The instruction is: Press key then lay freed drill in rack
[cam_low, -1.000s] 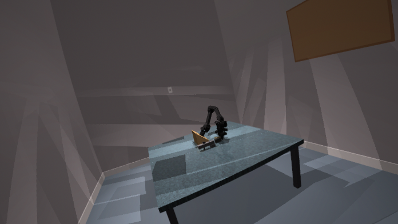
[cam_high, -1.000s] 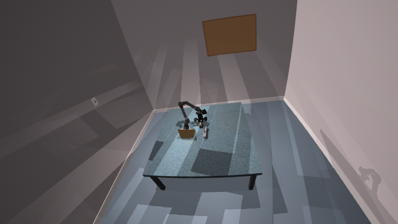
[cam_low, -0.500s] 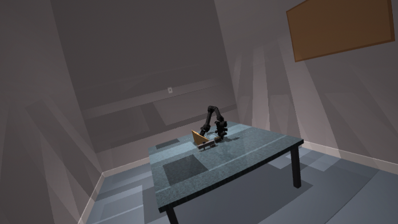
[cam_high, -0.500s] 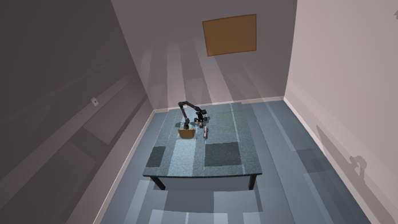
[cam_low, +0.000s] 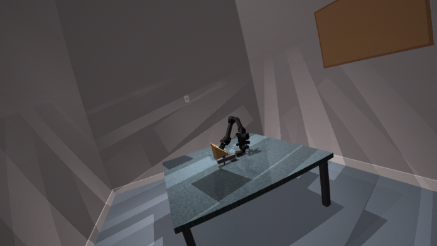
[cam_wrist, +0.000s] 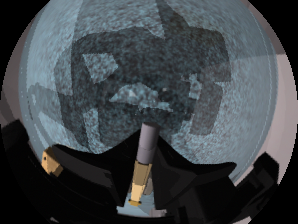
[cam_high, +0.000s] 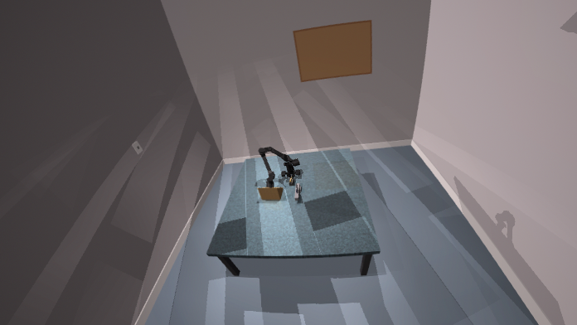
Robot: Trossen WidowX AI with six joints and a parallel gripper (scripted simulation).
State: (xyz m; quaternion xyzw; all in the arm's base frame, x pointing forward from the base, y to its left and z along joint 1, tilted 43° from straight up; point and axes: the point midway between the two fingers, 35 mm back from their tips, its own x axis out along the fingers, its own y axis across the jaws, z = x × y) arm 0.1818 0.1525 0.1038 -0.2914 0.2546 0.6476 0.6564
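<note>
Right now the drill is 4 cm to the right of my gripper tip and 4 cm above it. Round my gripper tip: grey holder block (8 cm ahead, 22 cm to the right, 3 cm above); then grey-brown block (5 cm to the right, 1 cm above); then blue key (8 cm ahead, 24 cm to the right, 5 cm above).
</note>
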